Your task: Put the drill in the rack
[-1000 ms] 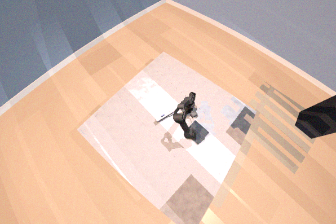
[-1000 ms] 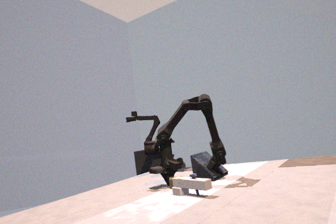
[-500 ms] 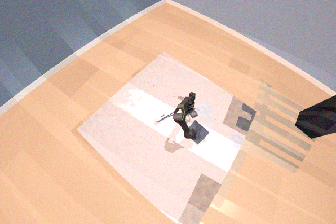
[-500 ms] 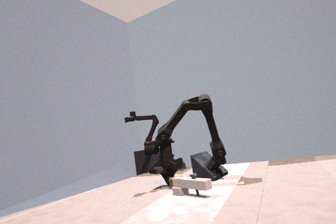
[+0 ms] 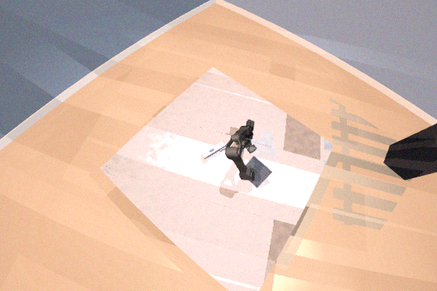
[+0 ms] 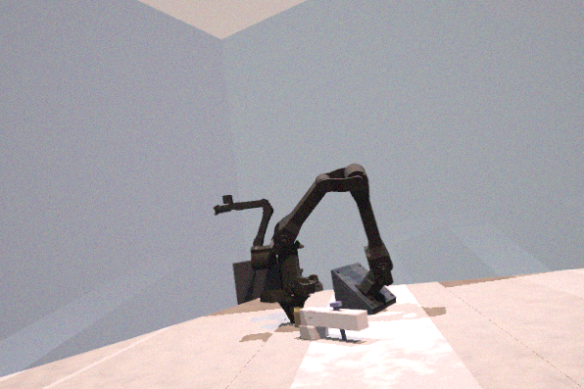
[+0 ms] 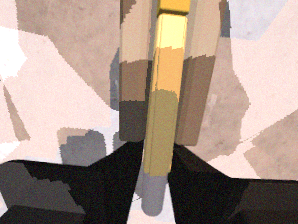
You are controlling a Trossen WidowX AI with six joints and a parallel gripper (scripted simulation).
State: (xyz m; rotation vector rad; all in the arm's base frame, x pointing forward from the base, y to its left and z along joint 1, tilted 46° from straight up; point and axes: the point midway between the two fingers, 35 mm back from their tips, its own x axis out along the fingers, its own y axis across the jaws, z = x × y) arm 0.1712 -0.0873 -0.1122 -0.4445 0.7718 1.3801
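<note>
Right now my gripper tip is 10 mm short of the yellow drill, 40 mm to the right of it and 40 mm below it. Also, from my gripper tip: pale block (120 mm ahead, 200 mm to the left, 30 mm above); brown block (10 mm ahead, 50 mm to the left, 10 mm above); purple key (130 mm ahead, 220 mm to the left, 50 mm above).
</note>
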